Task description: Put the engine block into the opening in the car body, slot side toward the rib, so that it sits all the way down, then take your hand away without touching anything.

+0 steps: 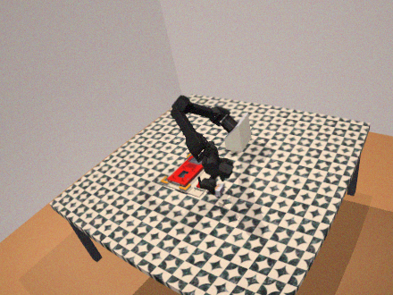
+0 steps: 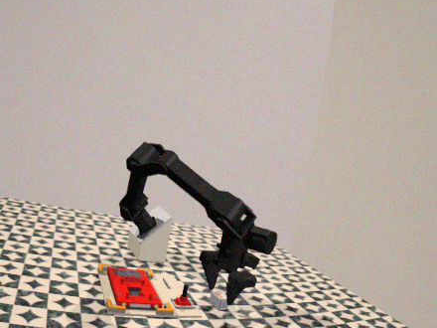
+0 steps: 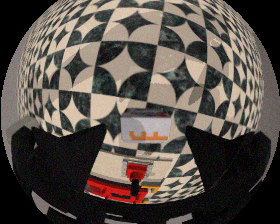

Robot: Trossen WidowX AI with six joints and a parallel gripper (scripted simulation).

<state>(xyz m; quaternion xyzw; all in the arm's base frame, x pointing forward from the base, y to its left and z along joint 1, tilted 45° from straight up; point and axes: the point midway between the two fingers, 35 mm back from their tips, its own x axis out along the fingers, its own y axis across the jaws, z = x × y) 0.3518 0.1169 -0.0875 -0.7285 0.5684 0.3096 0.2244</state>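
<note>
The grey engine block lies 2 cm below my gripper tip.
</note>
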